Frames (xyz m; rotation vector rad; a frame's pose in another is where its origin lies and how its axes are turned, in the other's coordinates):
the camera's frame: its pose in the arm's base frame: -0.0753 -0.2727 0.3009 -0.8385 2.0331 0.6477
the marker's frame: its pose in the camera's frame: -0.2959 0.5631 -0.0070 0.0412 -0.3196 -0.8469
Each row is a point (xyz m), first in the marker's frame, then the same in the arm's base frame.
Working: the marker's frame: its pose in the arm's base frame: -0.3717 0.1825 0.6320 -1.3461 1.2292 0.2273

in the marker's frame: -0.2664 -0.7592 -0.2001
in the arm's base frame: -0.0277 -0.0764 1.3406
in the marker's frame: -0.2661 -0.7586 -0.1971
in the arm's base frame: -0.0265 -0.0739 1.3393
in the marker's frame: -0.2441 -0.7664 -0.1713
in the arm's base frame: 0.0021 -0.0663 1.3210
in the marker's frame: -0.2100 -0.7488 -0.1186
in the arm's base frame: 0.0313 -0.0353 1.2716
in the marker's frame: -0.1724 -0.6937 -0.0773
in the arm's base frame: 0.0281 -0.0039 1.1998
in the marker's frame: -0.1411 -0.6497 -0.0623
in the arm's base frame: 0.0166 0.0059 1.1458
